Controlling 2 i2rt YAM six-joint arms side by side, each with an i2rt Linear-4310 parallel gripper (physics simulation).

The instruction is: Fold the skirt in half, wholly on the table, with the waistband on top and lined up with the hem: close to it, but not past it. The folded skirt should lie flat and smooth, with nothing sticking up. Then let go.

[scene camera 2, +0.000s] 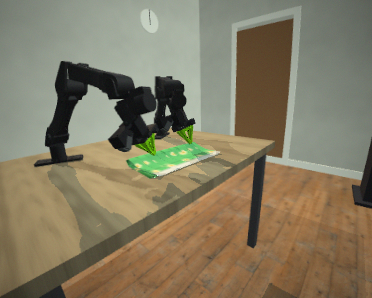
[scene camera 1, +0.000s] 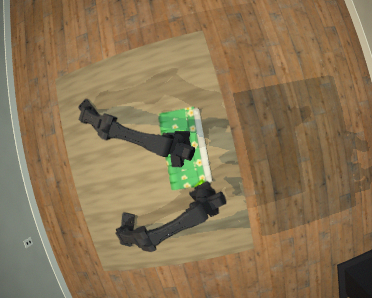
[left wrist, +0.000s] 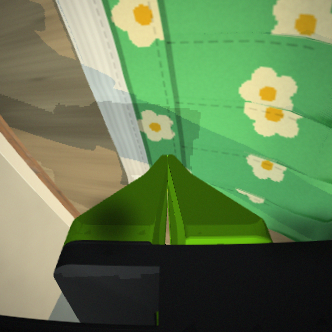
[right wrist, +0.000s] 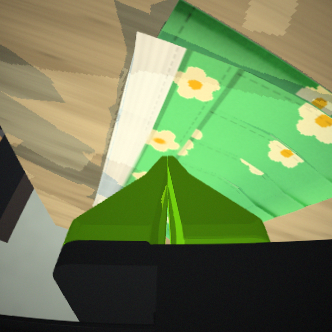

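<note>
The green flowered skirt [scene camera 1: 172, 120] [scene camera 2: 175, 156] [left wrist: 215, 75] [right wrist: 215, 130] lies folded on the table. Its white waistband [scene camera 1: 202, 145] [scene camera 2: 187, 164] [left wrist: 100, 60] [right wrist: 145, 85] is on top along one long edge. A darker green layer shows past the upper layer's side edge at the top of the right wrist view. Shallow ridges cross the cloth. My left gripper [scene camera 2: 190, 143] [left wrist: 167, 164] is shut and empty over the skirt; in scene camera 1 its fingers are hidden. My right gripper [scene camera 1: 200, 183] [scene camera 2: 154, 154] [right wrist: 167, 165] is shut and empty above the skirt, near one end.
The wooden table [scene camera 1: 85, 175] [scene camera 2: 40, 200] extends around the skirt. Its edge runs beyond the waistband side. My left arm [scene camera 1: 140, 140] crosses above the skirt in scene camera 1, and my right arm [scene camera 1: 175, 227] reaches in from lower down.
</note>
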